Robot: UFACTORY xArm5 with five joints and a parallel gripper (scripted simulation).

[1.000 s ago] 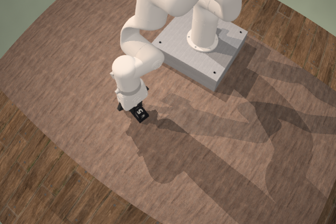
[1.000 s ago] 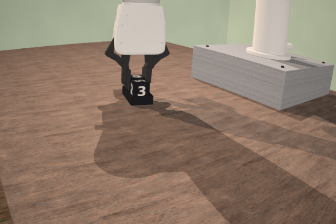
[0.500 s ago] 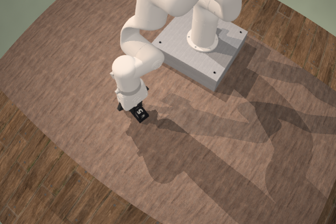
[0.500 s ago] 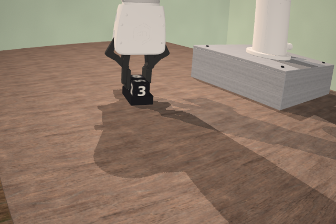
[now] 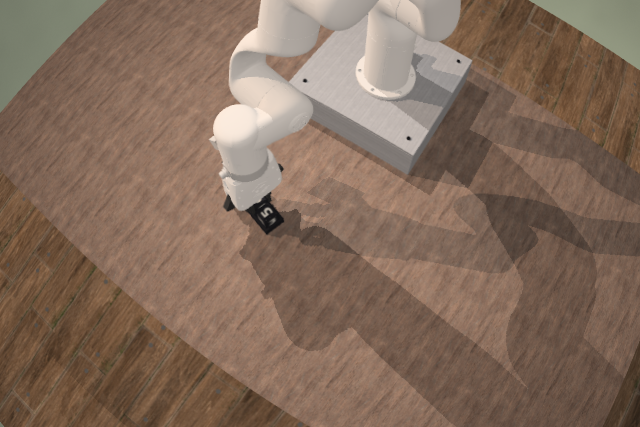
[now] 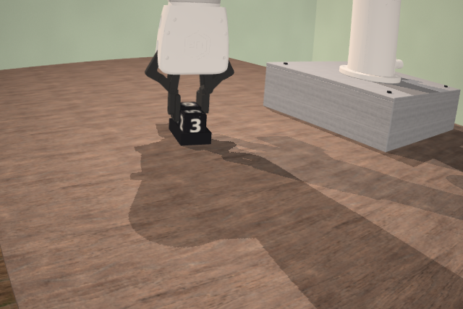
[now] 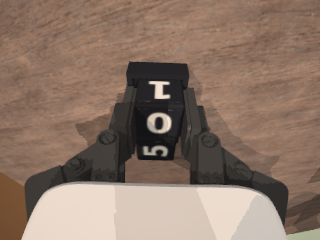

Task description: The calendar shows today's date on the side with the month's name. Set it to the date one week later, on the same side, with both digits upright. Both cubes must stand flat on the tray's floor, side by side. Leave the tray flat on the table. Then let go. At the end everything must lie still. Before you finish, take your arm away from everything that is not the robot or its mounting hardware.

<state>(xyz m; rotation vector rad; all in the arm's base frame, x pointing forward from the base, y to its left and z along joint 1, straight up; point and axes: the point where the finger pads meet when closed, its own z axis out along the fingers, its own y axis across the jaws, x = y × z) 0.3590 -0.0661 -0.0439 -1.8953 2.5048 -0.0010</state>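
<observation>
The cube is 10 mm ahead of my hand, 30 mm to the left of it and 20 mm below it. Round my hand: tray: 10 mm ahead, 20 mm to the left, 30 mm below.
</observation>
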